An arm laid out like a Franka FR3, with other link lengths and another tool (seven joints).
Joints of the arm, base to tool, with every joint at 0 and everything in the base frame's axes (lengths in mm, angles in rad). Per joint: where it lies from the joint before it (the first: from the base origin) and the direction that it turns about. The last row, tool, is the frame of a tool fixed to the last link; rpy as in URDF.
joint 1: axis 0 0 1 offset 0 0 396.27
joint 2: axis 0 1 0 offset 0 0 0
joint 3: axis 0 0 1 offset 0 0 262.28
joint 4: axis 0 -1 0 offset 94.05 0 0
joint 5: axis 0 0 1 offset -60.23 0 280.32
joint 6: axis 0 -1 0 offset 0 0 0
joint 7: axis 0 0 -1 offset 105.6 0 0
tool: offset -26 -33 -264.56 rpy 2.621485 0 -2.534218
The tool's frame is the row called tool.
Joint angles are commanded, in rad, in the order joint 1, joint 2, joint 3, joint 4, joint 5, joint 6, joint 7. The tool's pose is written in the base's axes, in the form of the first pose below.
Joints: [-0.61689, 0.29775, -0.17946, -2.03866, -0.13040, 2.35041, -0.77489]
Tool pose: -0.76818 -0.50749 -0.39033 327.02; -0.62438 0.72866 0.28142 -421.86; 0.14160 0.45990 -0.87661 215.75; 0 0 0 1
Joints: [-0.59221, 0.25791, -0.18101, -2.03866, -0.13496, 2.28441, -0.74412]
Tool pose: -0.77430 -0.48945 -0.40112 326.82; -0.61562 0.72936 0.29841 -407.74; 0.14650 0.47799 -0.86606 229.08; 0 0 0 1
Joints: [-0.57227, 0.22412, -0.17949, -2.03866, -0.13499, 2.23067, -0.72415]
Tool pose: -0.77638 -0.47949 -0.40905 327.56; -0.61273 0.72626 0.31163 -394.92; 0.14765 0.49258 -0.85765 240.37; 0 0 0 1
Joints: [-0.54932, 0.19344, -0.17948, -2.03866, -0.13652, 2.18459, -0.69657]
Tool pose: -0.78112 -0.46793 -0.41339 329.10; -0.60606 0.72742 0.32179 -382.35; 0.15013 0.50190 -0.85180 251.02; 0 0 0 1
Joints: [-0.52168, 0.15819, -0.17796, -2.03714, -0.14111, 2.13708, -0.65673]
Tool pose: -0.78877 -0.45470 -0.41363 332.29; -0.59508 0.73346 0.32850 -368.16; 0.15401 0.50525 -0.84912 264.39; 0 0 0 1
